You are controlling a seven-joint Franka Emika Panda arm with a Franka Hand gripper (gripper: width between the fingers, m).
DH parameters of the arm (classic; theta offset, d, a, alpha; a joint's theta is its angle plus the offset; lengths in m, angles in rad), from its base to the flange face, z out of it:
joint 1: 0 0.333 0 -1.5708
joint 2: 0 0 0 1.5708
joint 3: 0 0.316 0.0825 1.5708
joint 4: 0 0 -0.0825 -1.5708
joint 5: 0 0.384 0 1.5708
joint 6: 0 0 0.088 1.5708
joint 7: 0 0.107 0 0
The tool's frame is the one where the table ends.
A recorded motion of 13 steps. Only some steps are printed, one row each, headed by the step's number.
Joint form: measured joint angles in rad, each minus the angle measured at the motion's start. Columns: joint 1, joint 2, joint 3, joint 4, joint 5, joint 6, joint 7.
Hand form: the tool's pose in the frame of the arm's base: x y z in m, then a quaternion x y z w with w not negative. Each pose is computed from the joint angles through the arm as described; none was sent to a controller.
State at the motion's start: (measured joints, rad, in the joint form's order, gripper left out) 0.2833 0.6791 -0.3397 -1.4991 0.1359 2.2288 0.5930
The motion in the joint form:
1: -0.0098 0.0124 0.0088 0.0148 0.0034 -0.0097 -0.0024
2: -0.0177 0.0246 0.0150 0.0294 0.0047 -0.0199 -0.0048
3: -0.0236 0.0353 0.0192 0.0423 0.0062 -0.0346 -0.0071
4: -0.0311 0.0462 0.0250 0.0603 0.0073 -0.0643 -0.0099
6: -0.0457 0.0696 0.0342 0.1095 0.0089 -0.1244 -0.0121
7: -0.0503 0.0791 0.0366 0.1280 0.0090 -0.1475 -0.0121
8: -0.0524 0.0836 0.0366 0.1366 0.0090 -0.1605 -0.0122
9: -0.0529 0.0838 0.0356 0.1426 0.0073 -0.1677 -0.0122
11: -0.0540 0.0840 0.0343 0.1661 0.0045 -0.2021 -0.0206
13: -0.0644 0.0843 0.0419 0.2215 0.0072 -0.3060 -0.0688
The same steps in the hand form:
1: 0.7220 0.0062 0.2901 0.94614 -0.31789 0.05146 0.03341
2: 0.7239 0.0054 0.2864 0.94650 -0.31749 0.04694 0.03367
3: 0.7250 0.0047 0.2829 0.94684 -0.31725 0.04042 0.03476
4: 0.7257 0.0042 0.2798 0.94735 -0.31681 0.02864 0.03666
6: 0.7298 0.0034 0.2789 0.94760 -0.31683 0.01068 0.03948
7: 0.7311 0.0030 0.2782 0.94752 -0.31701 0.00362 0.04124
8: 0.7314 0.0023 0.2777 0.94732 -0.31744 -0.00061 0.04271
9: 0.7320 0.0018 0.2798 0.94732 -0.31728 -0.00104 0.04374
11: 0.7335 0.0024 0.2874 0.94880 -0.31245 -0.00648 0.04603
13: 0.7337 0.0045 0.3029 0.95541 -0.28966 -0.03376 0.04642

